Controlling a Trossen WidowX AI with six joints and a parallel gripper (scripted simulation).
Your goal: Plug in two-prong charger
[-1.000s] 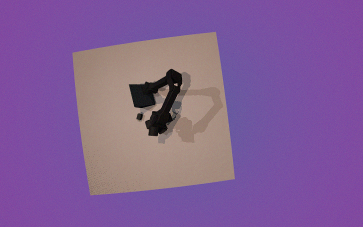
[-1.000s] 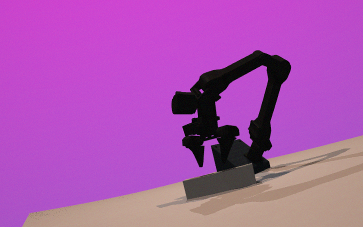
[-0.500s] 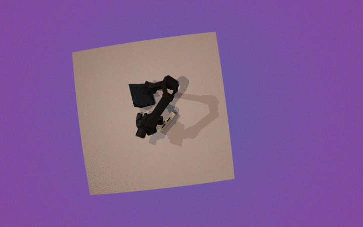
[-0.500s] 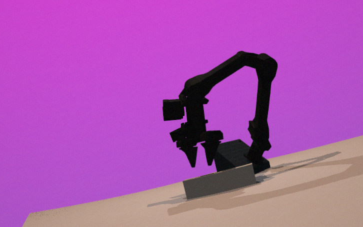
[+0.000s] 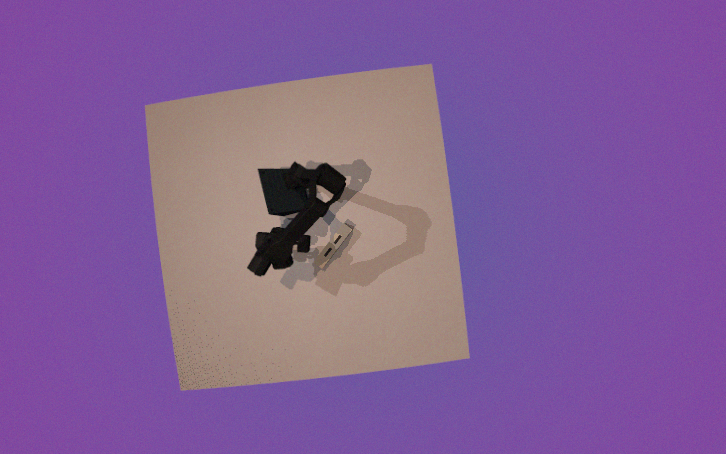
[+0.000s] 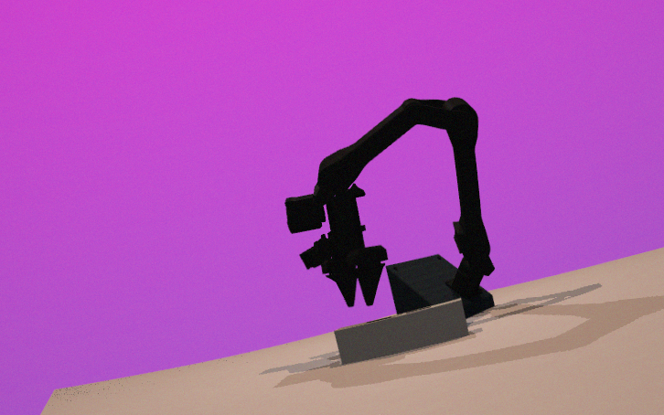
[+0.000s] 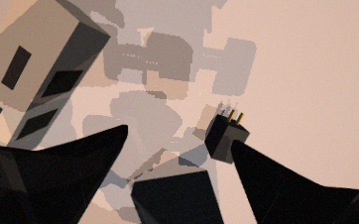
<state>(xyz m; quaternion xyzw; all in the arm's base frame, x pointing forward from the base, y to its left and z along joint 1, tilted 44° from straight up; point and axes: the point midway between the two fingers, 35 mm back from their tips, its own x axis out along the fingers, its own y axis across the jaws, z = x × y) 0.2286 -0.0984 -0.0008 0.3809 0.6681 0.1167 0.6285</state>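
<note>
Right now my gripper tip is 60 mm to the left of the two-prong charger, 60 mm above it and 40 mm past it.
</note>
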